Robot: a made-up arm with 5 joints. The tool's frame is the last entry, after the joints. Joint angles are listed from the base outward. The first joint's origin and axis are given. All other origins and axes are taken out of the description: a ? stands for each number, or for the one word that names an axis. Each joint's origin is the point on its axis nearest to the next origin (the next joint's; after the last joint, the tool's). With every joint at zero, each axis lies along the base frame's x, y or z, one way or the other. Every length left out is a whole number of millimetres.
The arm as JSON. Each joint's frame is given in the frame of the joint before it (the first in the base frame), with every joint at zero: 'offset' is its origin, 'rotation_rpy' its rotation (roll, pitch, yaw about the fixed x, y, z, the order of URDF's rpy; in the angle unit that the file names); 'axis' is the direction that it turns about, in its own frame. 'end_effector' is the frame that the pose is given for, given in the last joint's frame.
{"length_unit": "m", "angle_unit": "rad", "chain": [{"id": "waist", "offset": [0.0, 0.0, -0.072], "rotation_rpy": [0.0, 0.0, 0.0], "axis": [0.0, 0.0, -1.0]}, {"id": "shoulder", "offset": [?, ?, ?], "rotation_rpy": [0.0, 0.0, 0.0], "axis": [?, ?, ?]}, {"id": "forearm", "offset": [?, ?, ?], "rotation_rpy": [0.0, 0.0, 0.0], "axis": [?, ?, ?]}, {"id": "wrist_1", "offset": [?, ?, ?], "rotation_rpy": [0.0, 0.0, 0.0], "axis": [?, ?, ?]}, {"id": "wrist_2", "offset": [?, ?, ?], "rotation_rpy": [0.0, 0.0, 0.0], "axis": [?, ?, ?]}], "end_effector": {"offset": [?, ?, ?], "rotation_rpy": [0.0, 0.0, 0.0]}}
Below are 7 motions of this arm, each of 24 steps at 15 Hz.
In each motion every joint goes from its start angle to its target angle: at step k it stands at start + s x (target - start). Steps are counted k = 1, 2, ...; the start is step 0. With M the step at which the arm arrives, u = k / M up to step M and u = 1 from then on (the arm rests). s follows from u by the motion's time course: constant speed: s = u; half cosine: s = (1 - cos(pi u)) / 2; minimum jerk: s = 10 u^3 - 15 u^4 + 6 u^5.
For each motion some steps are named. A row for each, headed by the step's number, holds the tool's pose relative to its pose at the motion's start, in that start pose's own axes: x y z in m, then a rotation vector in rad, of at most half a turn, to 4 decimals.
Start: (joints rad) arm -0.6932 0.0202 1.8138 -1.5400 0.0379
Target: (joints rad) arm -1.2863 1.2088 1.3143 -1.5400 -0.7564
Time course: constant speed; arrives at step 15
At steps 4, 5, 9, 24:
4: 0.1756 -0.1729 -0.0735 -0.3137 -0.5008 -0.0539
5: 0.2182 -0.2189 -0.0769 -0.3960 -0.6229 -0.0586
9: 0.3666 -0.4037 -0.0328 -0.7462 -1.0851 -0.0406
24: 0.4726 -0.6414 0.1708 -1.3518 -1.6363 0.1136

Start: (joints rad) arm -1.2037 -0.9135 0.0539 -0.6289 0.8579
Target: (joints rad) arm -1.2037 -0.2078 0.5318 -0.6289 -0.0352
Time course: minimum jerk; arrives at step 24
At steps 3, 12, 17, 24:
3: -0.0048 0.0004 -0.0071 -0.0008 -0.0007 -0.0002
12: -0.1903 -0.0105 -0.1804 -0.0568 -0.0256 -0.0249
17: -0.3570 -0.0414 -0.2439 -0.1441 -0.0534 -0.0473
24: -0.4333 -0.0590 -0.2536 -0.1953 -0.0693 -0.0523

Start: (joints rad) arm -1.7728 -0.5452 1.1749 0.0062 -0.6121
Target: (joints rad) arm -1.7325 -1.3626 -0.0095 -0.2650 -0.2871
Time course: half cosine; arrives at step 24
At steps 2, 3, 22, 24:
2: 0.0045 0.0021 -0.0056 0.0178 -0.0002 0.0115
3: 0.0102 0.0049 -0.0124 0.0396 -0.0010 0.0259
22: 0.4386 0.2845 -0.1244 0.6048 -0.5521 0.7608
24: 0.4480 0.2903 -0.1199 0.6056 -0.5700 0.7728

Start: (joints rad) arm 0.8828 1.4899 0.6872 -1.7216 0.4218
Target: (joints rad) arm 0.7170 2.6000 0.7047 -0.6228 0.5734
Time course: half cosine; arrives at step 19
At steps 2, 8, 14, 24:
2: -0.0027 -0.0006 -0.0017 -0.0017 0.0015 0.0214
8: -0.0540 -0.0202 -0.0232 -0.0349 0.0872 0.2949
14: -0.1542 -0.0820 -0.0291 -0.0933 0.3745 0.5938
24: -0.1922 -0.1101 -0.0186 -0.1121 0.5143 0.6672

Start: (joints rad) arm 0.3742 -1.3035 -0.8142 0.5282 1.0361
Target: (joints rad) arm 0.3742 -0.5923 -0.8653 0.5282 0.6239
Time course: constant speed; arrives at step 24
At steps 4, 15, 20, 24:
4: 0.0123 0.0059 -0.0356 0.0748 0.0056 0.0549
15: 0.0309 0.0380 -0.1330 0.2988 0.0199 0.1815
20: 0.0313 0.0596 -0.1751 0.4083 0.0270 0.2262
24: 0.0280 0.0797 -0.2071 0.4987 0.0335 0.2557

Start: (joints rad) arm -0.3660 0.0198 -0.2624 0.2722 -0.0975
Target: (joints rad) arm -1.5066 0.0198 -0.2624 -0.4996 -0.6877
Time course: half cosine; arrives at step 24
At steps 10, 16, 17, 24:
10: -0.0761 -0.0152 -0.0526 -0.1975 -0.1571 0.4713
16: -0.0992 -0.0526 -0.0834 -0.2611 -0.4129 1.0069
17: -0.0975 -0.0566 -0.0864 -0.2570 -0.4559 1.0857
24: -0.0827 -0.0628 -0.0949 -0.2123 -0.6212 1.3691

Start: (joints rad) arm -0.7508 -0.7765 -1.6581 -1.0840 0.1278
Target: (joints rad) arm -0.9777 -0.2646 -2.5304 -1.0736 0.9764
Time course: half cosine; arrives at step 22
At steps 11, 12, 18, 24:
11: 0.3260 0.1654 0.1954 0.1758 -0.1085 0.1873
12: 0.3638 0.1861 0.2405 0.1919 -0.1283 0.2128
18: 0.4989 0.2627 0.5100 0.2430 -0.2384 0.3230
24: 0.5161 0.2728 0.5796 0.2490 -0.2660 0.3434

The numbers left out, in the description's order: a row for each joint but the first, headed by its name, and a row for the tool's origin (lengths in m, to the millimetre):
shoulder: xyz 0.05 0.36 0.0, axis 0.0 1.0 0.0
forearm: xyz 0.108 0.0 -0.054, axis 0.0 0.0 -1.0
wrist_1: xyz 0.017 -0.361 0.0, axis 1.0 0.0 0.0
wrist_2: xyz 0.0 0.14 -0.366, axis 0.0 1.0 0.0
tool: xyz -0.03 0.0 0.095

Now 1 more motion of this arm.
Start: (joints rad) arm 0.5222 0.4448 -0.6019 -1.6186 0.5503
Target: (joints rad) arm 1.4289 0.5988 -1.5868 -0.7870 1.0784
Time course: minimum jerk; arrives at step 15
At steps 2, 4, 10, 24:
2: 0.0064 0.0070 0.0021 0.0213 0.0070 0.0109
4: 0.0390 0.0430 0.0144 0.1344 0.0435 0.0706
10: 0.1963 0.1730 0.1295 0.8034 0.1797 0.5128
24: 0.2278 0.1633 0.1617 0.9695 0.1649 0.6585

